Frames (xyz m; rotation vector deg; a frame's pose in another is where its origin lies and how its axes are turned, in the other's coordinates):
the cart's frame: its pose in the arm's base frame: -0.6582 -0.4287 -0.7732 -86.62 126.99 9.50
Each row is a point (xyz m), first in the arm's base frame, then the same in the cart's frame.
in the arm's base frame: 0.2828 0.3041 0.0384
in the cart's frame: -1.2528 -0.6884 -0.1943
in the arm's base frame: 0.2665 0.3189 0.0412
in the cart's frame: -1.2618 -0.6682 -0.1965
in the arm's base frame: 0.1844 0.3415 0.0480
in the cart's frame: -1.2595 -0.5858 -0.2191
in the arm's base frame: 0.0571 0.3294 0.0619
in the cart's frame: -1.2171 -0.4771 -0.2733
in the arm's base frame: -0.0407 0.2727 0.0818
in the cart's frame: -1.1481 -0.4136 -0.3394
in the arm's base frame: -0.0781 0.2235 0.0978
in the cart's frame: -1.1018 -0.4013 -0.3815
